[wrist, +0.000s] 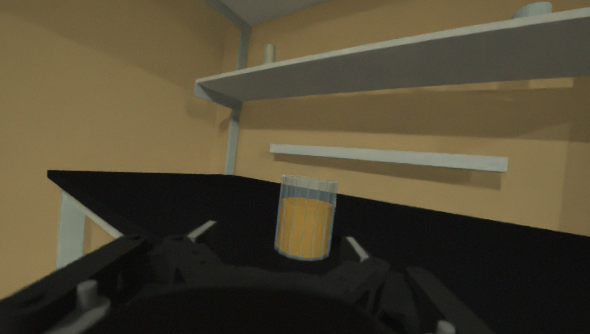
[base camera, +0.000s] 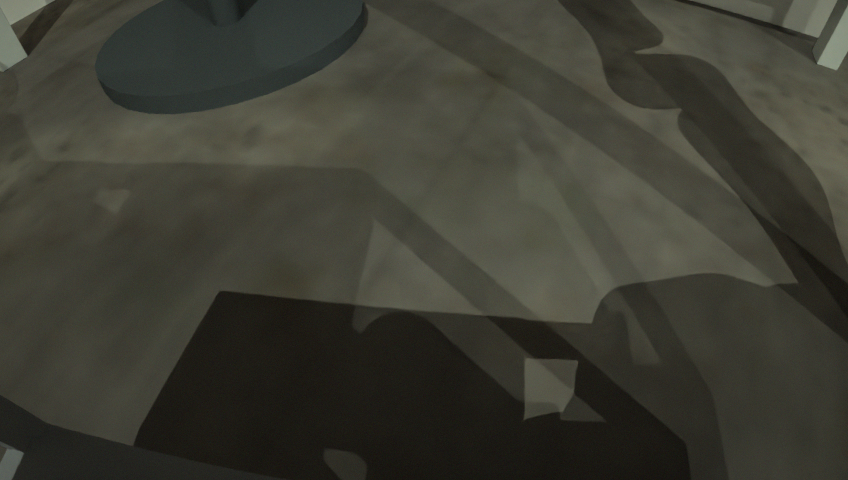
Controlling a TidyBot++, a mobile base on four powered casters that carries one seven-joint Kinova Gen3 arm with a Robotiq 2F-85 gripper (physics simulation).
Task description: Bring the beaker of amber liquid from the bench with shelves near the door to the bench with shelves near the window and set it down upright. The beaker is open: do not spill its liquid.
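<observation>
A clear beaker of amber liquid [wrist: 305, 227] stands upright on the black top of a bench [wrist: 450, 250] in the wrist view, a little right of the middle. The liquid fills roughly the lower two thirds. My gripper [wrist: 279, 242] is open, its two pale fingertips spread wide. The beaker shows between the fingertips, closer to the right one, and seems to stand beyond them; the exact distance is hard to tell. The gripper and the beaker do not show in the base camera view. Which bench this is cannot be told from the view.
A grey shelf [wrist: 400, 65] hangs above the bench, with a pale cylinder [wrist: 269, 53] and a light container [wrist: 534, 10] on it. A pale rail [wrist: 390, 154] runs along the wall. In the base camera view a round dark base [base camera: 232, 65] stands on the floor at upper left; pale legs show near the upper corners.
</observation>
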